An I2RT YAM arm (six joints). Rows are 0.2 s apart.
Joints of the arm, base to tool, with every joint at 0 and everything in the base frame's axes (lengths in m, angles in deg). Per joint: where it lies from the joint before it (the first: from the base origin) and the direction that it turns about. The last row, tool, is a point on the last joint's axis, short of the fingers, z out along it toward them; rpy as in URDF.
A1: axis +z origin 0 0 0.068
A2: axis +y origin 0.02 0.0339 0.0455
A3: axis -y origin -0.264 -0.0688 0
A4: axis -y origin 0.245 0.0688 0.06
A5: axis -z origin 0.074 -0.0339 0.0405
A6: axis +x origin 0.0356 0 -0.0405
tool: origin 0 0 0 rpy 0 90 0
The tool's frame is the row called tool.
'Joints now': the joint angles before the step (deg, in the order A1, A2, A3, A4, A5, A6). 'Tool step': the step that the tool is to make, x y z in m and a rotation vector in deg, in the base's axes. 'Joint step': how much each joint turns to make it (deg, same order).
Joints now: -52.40, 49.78, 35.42, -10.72, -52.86, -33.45
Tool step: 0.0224, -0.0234, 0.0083, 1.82, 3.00, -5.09
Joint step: 1.58, 8.45, 5.86, 1.40, 6.54, 2.76
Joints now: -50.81, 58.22, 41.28, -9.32, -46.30, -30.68
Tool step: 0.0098, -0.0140, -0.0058, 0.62, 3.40, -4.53
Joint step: 0.27, 4.48, 1.93, 0.13, 5.29, 0.32
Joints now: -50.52, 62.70, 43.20, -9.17, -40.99, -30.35
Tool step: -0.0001, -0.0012, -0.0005, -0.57, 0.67, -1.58
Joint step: 0.01, 0.06, 0.00, 0.07, 1.81, -0.01
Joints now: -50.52, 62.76, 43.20, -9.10, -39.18, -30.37
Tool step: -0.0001, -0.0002, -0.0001, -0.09, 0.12, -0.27
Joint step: -0.01, 0.00, -0.01, -0.01, 0.30, -0.01
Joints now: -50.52, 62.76, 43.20, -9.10, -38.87, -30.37
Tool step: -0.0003, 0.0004, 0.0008, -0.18, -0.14, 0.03
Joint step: 0.00, -0.19, 0.01, 0.02, -0.02, -0.02
